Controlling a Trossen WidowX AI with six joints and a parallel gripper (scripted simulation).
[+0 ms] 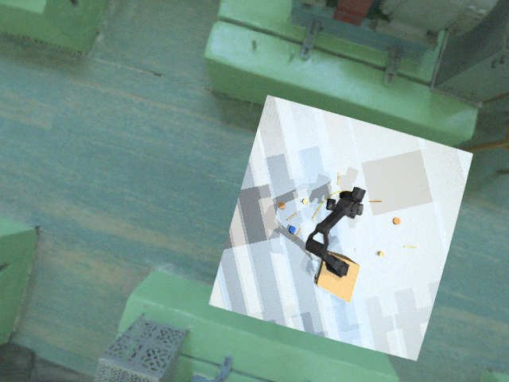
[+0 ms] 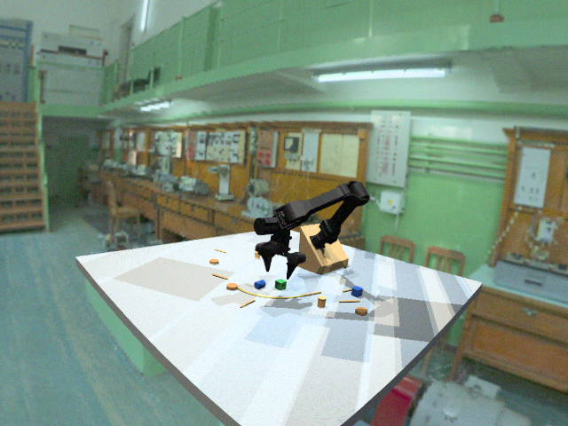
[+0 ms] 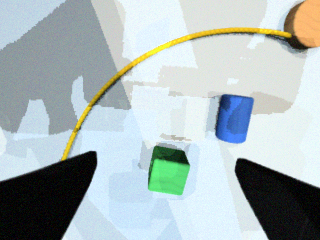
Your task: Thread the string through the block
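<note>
The green cube is 40 mm below my gripper tip, 30 mm behind it and 10 mm to the right of it. Round my gripper tip: round wooden button (120 mm ahead, 110 mm to the right, 50 mm below); blue cylinder (60 mm to the right, 50 mm below, 30 mm ahead); thin wooden stick (100 mm to the left, 70 mm behind, 60 mm below).
</note>
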